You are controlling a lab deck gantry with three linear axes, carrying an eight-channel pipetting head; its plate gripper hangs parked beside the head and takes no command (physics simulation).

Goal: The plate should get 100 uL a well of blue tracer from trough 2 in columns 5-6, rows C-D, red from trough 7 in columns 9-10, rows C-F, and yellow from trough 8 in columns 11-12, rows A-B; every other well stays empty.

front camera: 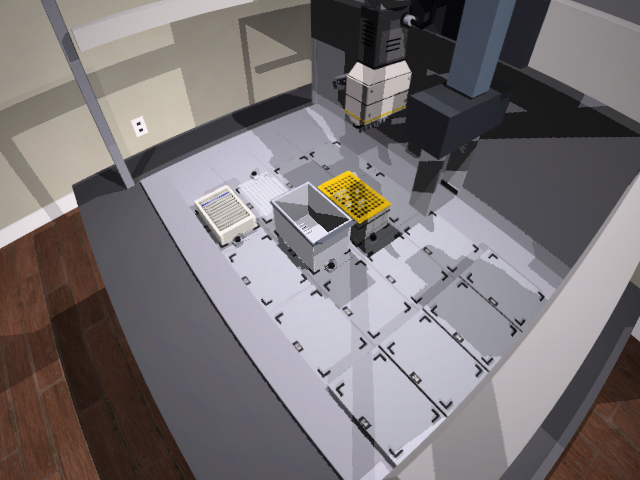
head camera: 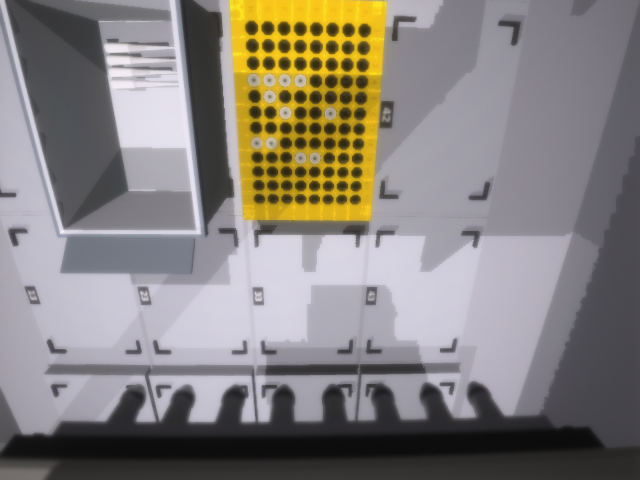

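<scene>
The pipetting head (front camera: 377,93) hangs high behind the yellow tip rack (front camera: 354,196) (head camera: 307,210). Its eight channel ends (head camera: 282,395) show dark, without tips, in the head view. Several rack holes hold pale tips; the others are dark. The white well plate (front camera: 262,192) lies left of the waste bin; its well contents are too small to tell. The cream trough rack (front camera: 225,214) stands further left, with blue in one narrow trough near its far end; red and yellow do not show. The plate gripper (front camera: 448,187) hangs beside the head, shadowed; its finger opening is unclear.
An open grey waste bin (front camera: 312,253) (head camera: 201,155) stands between the plate and the tip rack. Several used pale tips (head camera: 139,64) lie inside it. A blue-grey column (front camera: 475,46) with a dark block (front camera: 454,121) stands right of the head. Marked deck positions extend toward the front.
</scene>
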